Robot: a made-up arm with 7 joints. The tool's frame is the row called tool. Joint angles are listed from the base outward.
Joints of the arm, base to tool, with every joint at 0 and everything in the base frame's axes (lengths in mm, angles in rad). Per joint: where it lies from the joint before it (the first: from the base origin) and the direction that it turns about. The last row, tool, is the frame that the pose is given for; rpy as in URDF.
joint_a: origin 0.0 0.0 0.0 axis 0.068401 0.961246 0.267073
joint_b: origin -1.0 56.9 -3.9 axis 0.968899 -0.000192 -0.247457
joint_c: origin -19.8 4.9 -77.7 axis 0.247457 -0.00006 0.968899
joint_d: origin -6.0 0.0 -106.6 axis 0.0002 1 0.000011
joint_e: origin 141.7 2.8 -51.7 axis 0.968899 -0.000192 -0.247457
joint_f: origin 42.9 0.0 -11.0 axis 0.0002 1 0.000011
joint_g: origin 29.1 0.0 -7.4 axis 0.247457 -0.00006 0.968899
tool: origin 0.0 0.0 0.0 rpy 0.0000 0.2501 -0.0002
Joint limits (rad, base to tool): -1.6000..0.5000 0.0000..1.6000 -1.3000..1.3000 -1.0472..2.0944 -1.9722..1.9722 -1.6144..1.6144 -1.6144..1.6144
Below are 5 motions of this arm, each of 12 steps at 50 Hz.
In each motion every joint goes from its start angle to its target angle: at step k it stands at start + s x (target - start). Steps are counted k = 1, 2, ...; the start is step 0. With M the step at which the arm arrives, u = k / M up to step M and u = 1 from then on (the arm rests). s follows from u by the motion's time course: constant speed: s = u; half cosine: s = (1 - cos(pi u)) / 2; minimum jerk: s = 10 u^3 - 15 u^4 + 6 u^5.
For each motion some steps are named. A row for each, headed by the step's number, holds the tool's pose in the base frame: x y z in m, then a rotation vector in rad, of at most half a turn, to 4 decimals.
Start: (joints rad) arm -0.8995 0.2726 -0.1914 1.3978 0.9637 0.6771 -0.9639
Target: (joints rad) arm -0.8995 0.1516 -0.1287 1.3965 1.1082 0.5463 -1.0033
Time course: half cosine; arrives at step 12
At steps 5, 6, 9, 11, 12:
5: 0.2917 0.1123 -0.2937 0.8266 1.8037 -0.6941
6: 0.2917 0.1062 -0.2952 0.8385 1.7913 -0.7284
9: 0.2912 0.0892 -0.2989 0.8706 1.7560 -0.8222
11: 0.2909 0.0829 -0.3001 0.8822 1.7424 -0.8564
12: 0.2909 0.0821 -0.3003 0.8837 1.7406 -0.8609

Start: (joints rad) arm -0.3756 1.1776 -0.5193 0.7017 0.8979 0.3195 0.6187
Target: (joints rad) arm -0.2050 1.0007 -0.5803 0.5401 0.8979 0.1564 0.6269
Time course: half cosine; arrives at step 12
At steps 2, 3, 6, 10, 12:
2: 0.2135 0.3211 -0.1945 2.4125 0.1867 0.1681
3: 0.2111 0.3161 -0.2018 2.3896 0.1752 0.1313
6: 0.1981 0.2926 -0.2328 2.2785 0.1276 -0.0222
10: 0.1779 0.2613 -0.2660 2.1247 0.0766 -0.1873
12: 0.1745 0.2563 -0.2706 2.0995 0.0693 -0.2105

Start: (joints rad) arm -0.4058 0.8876 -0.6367 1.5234 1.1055 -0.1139 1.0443
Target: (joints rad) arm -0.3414 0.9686 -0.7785 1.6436 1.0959 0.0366 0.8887
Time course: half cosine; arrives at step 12
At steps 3, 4, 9, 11, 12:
3: 0.0854 0.3669 -0.2599 2.3717 0.3608 -0.3815
4: 0.0807 0.3708 -0.2562 2.3997 0.4009 -0.4055
9: 0.0552 0.3922 -0.2318 2.5583 0.6398 -0.5403
11: 0.0501 0.3964 -0.2259 2.5913 0.6921 -0.5679
12: 0.0495 0.3969 -0.2251 2.5957 0.6990 -0.5715

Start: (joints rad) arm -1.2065 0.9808 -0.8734 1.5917 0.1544 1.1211 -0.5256
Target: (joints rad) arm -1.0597 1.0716 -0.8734 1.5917 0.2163 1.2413 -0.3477
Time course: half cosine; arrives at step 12
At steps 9, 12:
9: 0.2210 0.3730 -0.0944 0.7934 2.0002 1.2351
12: 0.2140 0.3768 -0.0944 0.8264 2.0241 1.2858

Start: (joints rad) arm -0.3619 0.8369 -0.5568 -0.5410 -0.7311 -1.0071 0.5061
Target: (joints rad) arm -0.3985 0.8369 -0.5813 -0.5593 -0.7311 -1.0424 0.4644
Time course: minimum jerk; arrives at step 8
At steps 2, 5, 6, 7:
2: 0.1942 0.0351 -0.0966 -0.6849 -0.8662 -0.3297
5: 0.1934 0.0316 -0.0926 -0.7017 -0.9023 -0.3769
6: 0.1931 0.0307 -0.0915 -0.7063 -0.9123 -0.3898
7: 0.1930 0.0302 -0.0909 -0.7086 -0.9174 -0.3964

